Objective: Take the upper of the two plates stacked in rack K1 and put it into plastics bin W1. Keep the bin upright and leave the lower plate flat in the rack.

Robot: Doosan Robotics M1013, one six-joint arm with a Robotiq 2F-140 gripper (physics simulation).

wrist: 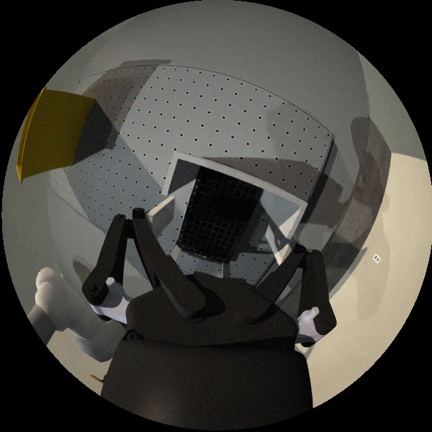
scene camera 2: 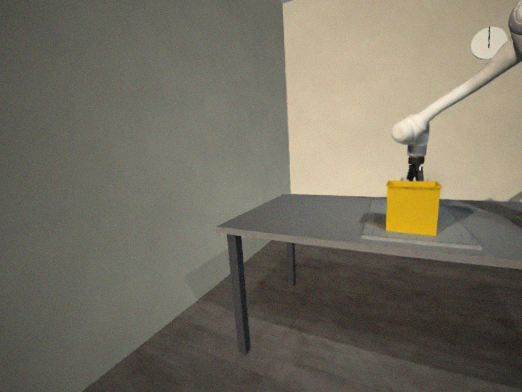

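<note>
My gripper (scene camera 2: 415, 175) (wrist: 221, 216) is open and empty, pointing down. In the wrist view its fingertips stand apart on two sides of the black gridded plate stack (wrist: 220, 210), above the light grey rack K1 (wrist: 170, 172). The stack lies flat in the rack; the upper and lower plates cannot be told apart, and its near part is in shadow. The yellow bin W1 (scene camera 2: 412, 209) (wrist: 56, 132) stands upright, at the left edge of the wrist view. In the scene view it hides the rack and plates and the space below the fingers.
The rack and bin stand on a perforated light board (scene camera 2: 372, 232) (wrist: 215, 112) on the grey table (scene camera 2: 300, 215). The rack has raised side walls around the plates. The white arm (scene camera 2: 467, 90) reaches in from the upper right. A grey wall stands beyond the table's left end.
</note>
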